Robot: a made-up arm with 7 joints.
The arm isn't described. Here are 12 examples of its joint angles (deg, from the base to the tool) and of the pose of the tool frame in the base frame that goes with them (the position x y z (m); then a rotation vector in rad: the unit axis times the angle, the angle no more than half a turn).
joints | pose
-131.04 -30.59 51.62 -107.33 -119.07 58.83 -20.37 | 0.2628 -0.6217 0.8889 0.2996 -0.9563 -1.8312
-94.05 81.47 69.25 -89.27 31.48 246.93 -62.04 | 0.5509 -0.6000 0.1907 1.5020 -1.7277 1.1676
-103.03 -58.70 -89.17 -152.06 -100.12 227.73 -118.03 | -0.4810 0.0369 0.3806 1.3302 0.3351 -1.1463
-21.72 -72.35 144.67 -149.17 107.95 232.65 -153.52 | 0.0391 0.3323 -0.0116 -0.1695 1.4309 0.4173
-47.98 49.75 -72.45 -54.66 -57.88 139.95 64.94 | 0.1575 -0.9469 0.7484 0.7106 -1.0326 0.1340
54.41 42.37 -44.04 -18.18 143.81 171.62 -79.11 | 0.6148 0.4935 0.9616 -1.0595 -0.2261 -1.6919
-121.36 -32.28 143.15 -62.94 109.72 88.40 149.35 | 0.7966 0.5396 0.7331 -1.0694 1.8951 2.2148
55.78 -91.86 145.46 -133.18 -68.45 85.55 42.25 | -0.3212 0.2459 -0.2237 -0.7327 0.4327 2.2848
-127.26 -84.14 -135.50 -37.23 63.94 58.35 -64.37 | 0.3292 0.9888 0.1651 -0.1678 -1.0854 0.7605
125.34 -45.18 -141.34 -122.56 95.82 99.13 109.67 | 0.6712 -0.1413 0.0018 0.5307 1.5184 2.1912
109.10 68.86 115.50 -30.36 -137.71 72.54 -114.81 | -0.5923 0.7538 0.8425 -1.3017 2.2337 0.4729
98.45 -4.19 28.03 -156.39 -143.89 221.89 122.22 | -0.2746 0.3146 0.2833 -0.6704 -2.8788 0.5611
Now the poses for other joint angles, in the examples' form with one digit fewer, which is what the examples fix.
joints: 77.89 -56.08 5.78 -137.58 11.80 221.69 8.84
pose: 0.007 0.272 0.925 -0.685 -0.358 -1.430
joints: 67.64 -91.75 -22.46 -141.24 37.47 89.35 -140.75
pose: 0.252 -0.036 0.953 0.711 -2.197 -1.558
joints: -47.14 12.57 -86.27 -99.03 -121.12 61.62 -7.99
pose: -0.519 -0.627 0.747 0.084 -1.137 -2.572
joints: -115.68 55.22 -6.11 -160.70 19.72 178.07 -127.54
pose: -0.156 -0.132 -0.139 -2.483 0.289 -0.252
